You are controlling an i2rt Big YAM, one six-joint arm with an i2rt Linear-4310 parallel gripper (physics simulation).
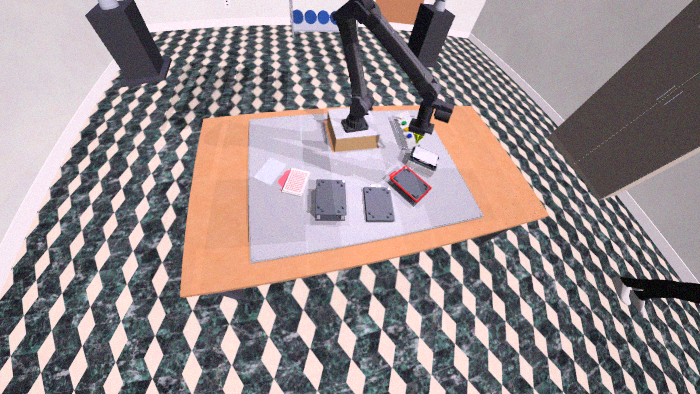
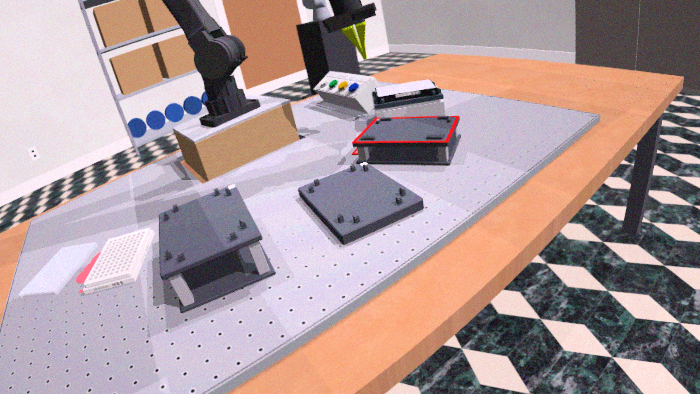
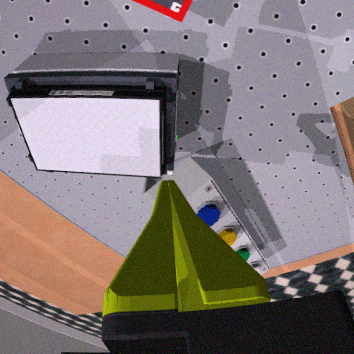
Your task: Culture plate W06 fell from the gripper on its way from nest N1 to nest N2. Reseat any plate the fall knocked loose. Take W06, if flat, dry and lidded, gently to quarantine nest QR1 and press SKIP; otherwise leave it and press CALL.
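Where they show: gripper, fingertip midpoint: (image 1: pixel 416 142) (image 2: pixel 365 58) (image 3: pixel 166 188); arm's base at its link origin: (image 1: pixel 354 125) (image 2: pixel 230 115).
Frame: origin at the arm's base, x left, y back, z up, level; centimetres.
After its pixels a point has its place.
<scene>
An unlidded white well plate (image 1: pixel 296 181) @(x -33.4, y -21.5, z -7.6 cm) (image 2: pixel 119 260) @(x -33.5, y -23.3, z -7.3 cm) lies flat on the left of the mat, over a pink puddle (image 1: pixel 284 179) @(x -38.2, y -18.5, z -8.5 cm) (image 2: pixel 89 270). A clear lid (image 1: pixel 270 171) @(x -43.6, y -13.2, z -7.9 cm) (image 2: pixel 57 270) @(x -43.8, y -13.7, z -7.9 cm) lies left of it. A white-topped plate (image 1: pixel 425 157) @(x 28.6, y -25.2, z -1.7 cm) (image 2: pixel 406 90) @(x 27.5, y -26.2, z -1.7 cm) (image 3: pixel 92 135) @(x 28.8, y -24.2, z -1.7 cm) is on a black nest at the right; whether it is fully seated is unclear. The red-edged nest (image 1: pixel 410 184) @(x 15.4, y -36.5, z -4.7 cm) (image 2: pixel 409 130) @(x 15.6, y -36.6, z -4.7 cm) holds no plate. The button panel (image 1: pixel 404 131) @(x 27.4, y -5.4, z -2.2 cm) (image 2: pixel 367 100) @(x 27.9, y -13.3, z -5.2 cm) (image 3: pixel 190 176) @(x 27.3, y -13.1, z -4.9 cm) has green, yellow and blue buttons. My gripper (image 1: pixel 418 142) @(x 21.7, y -22.0, z 6.3 cm) (image 2: pixel 365 57) @(x 21.7, y -22.0, z 6.3 cm) (image 3: pixel 166 188) @(x 21.7, y -22.0, z 6.3 cm) is shut and empty, above the panel's blue-button end.
A raised dark nest (image 1: pixel 330 198) @(x -22.2, y -35.9, z -2.8 cm) (image 2: pixel 207 235) @(x -22.5, y -38.7, z -2.8 cm) and a low dark nest (image 1: pixel 378 204) @(x -2.1, y -41.4, z -7.1 cm) (image 2: pixel 360 202) @(x -3.0, y -43.4, z -7.1 cm) stand at the front, both bare. The arm's boxy base (image 1: pixel 356 142) @(x -1.1, y -7.6, z -4.0 cm) (image 2: pixel 245 140) @(x -1.5, y -7.6, z -4.3 cm) stands at the back. The perforated mat (image 1: pixel 280 235) @(x -44.2, y -44.1, z -8.6 cm) (image 2: pixel 310 300) @(x -18.1, y -51.4, z -8.6 cm) lies on the wooden table (image 1: pixel 215 250) @(x -69.5, y -43.6, z -9.9 cm) (image 2: pixel 415 320) @(x -12.7, y -61.0, z -10.0 cm).
</scene>
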